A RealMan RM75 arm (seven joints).
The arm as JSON. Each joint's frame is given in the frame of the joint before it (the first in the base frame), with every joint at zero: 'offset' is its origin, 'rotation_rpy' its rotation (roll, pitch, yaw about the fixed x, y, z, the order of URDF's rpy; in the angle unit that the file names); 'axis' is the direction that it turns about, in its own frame. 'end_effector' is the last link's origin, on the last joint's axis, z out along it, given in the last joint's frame.
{
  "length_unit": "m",
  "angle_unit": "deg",
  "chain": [
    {
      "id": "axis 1",
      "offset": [
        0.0,
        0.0,
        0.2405
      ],
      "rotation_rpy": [
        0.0,
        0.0,
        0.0
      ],
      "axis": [
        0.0,
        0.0,
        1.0
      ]
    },
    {
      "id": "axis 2",
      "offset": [
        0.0,
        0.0,
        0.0
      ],
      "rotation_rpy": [
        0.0,
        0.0,
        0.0
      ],
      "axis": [
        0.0,
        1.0,
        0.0
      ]
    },
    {
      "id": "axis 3",
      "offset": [
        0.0,
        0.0,
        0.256
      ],
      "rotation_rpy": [
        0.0,
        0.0,
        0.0
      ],
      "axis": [
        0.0,
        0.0,
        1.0
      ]
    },
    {
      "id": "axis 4",
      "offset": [
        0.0,
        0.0,
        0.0
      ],
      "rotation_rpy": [
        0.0,
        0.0,
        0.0
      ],
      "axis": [
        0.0,
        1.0,
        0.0
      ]
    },
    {
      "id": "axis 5",
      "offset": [
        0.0,
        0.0,
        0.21
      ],
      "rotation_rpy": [
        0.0,
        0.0,
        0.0
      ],
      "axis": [
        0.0,
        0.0,
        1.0
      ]
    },
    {
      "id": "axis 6",
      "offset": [
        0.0,
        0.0,
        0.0
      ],
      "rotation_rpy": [
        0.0,
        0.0,
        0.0
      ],
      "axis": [
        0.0,
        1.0,
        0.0
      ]
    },
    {
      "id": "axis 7",
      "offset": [
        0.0,
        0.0,
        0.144
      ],
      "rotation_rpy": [
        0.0,
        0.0,
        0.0
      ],
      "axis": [
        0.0,
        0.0,
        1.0
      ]
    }
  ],
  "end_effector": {
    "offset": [
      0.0,
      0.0,
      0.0
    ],
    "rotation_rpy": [
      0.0,
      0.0,
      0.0
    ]
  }
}
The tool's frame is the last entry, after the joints.
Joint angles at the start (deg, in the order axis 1, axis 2, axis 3, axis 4, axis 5, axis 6, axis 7):
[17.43, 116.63, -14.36, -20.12, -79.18, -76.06, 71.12]
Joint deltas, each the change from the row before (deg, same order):
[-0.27, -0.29, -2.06, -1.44, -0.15, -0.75, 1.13]
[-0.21, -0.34, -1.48, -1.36, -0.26, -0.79, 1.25]
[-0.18, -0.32, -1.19, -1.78, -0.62, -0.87, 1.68]
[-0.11, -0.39, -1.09, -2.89, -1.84, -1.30, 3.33]
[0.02, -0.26, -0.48, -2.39, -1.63, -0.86, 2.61]
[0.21, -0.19, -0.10, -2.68, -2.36, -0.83, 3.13]
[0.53, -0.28, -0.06, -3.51, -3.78, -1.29, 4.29]
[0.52, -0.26, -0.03, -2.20, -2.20, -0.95, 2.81]
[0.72, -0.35, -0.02, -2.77, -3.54, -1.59, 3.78]
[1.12, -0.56, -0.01, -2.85, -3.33, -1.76, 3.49]
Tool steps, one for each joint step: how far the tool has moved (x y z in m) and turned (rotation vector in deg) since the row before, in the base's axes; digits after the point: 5 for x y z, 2 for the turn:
[-0.00360, 0.00107, 0.00289, -1.36, -0.98, 1.66]
[-0.00316, 0.00091, 0.00390, -1.06, -0.70, 1.48]
[-0.00357, 0.00109, 0.00507, -1.13, -0.68, 1.54]
[-0.00563, 0.00181, 0.00692, -2.20, -0.55, 2.03]
[-0.00423, 0.00172, 0.00580, -1.63, -0.54, 1.28]
[-0.00466, 0.00232, 0.00546, -2.06, -0.51, 1.04]
[-0.00698, 0.00359, 0.00561, -3.41, -0.90, 1.25]
[-0.00537, 0.00306, 0.00437, -2.08, -0.49, 0.83]
[-0.00679, 0.00296, 0.00360, -3.49, -0.82, 0.87]
[-0.00867, 0.00485, 0.00572, -3.19, -1.31, 1.16]

